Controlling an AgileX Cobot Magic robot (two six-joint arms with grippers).
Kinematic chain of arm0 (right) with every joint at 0, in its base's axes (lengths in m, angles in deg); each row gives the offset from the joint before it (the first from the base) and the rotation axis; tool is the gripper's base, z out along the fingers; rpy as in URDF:
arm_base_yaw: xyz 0 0 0.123 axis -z
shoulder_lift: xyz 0 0 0 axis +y
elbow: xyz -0.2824 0 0.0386 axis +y
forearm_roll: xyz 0.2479 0 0.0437 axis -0.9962 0 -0.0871
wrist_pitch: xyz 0 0 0 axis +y
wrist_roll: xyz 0.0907 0 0.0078 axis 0.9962 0 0.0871
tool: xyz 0 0 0 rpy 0 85 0
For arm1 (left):
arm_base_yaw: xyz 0 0 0.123 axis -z
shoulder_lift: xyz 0 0 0 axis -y
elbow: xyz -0.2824 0 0.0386 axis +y
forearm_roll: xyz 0.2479 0 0.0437 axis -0.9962 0 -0.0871
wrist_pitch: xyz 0 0 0 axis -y
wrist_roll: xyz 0.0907 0 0.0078 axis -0.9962 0 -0.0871
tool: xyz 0 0 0 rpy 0 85 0
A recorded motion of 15 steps. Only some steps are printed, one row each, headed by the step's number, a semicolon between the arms.
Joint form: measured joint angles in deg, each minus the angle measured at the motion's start. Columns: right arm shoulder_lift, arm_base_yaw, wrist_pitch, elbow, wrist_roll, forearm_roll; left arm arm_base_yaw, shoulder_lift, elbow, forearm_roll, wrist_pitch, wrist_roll.
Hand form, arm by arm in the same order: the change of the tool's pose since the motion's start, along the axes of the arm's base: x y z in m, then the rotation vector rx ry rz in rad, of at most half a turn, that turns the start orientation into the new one. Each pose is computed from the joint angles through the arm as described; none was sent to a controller.
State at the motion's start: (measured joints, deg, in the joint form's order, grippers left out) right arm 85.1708 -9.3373 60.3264 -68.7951 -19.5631 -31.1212; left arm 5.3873 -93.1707 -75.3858 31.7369 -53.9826 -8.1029
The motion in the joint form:
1: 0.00 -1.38 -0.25 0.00 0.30 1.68; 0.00 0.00 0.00 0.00 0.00 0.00
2: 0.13 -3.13 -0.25 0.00 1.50 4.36; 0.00 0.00 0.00 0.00 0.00 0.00
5: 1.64 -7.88 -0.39 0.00 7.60 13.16; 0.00 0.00 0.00 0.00 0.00 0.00
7: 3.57 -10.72 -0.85 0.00 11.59 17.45; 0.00 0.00 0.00 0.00 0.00 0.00
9: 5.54 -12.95 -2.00 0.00 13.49 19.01; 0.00 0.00 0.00 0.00 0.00 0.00
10: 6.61 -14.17 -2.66 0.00 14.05 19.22; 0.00 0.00 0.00 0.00 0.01 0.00
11: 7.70 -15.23 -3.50 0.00 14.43 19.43; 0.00 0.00 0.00 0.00 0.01 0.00
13: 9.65 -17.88 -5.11 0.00 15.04 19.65; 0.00 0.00 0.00 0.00 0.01 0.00
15: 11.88 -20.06 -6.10 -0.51 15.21 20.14; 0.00 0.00 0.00 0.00 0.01 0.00
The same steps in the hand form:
1: -0.0017 0.0048 -0.0010 -0.0267 -0.0062 0.0234; 0.0000 0.0000 0.0000 0.0000 0.0000 0.0000
2: -0.0039 0.0102 -0.0034 -0.0668 -0.0032 0.0456; 0.0000 0.0000 0.0000 0.0000 0.0000 0.0000
5: -0.0061 0.0236 -0.0157 -0.1937 0.0264 0.0665; 0.0000 0.0000 0.0000 0.0000 0.0000 0.0000
7: -0.0047 0.0338 -0.0273 -0.2567 0.0515 0.0688; 0.0000 0.0000 0.0000 0.0000 0.0000 0.0000
9: -0.0025 0.0450 -0.0379 -0.2815 0.0640 0.0806; 0.0000 0.0000 0.0000 0.0000 0.0000 0.0000
10: -0.0019 0.0521 -0.0435 -0.2866 0.0704 0.0923; 0.0000 0.0000 0.0000 0.0000 -0.0001 0.0001
11: -0.0009 0.0585 -0.0493 -0.2917 0.0733 0.1031; 0.0000 0.0000 0.0000 0.0000 -0.0001 0.0001
13: -0.0017 0.0741 -0.0598 -0.2989 0.0751 0.1357; 0.0000 0.0000 0.0000 0.0000 -0.0001 0.0001
15: -0.0012 0.0877 -0.0701 -0.3136 0.0786 0.1714; 0.0000 0.0000 0.0000 0.0000 -0.0001 0.0001

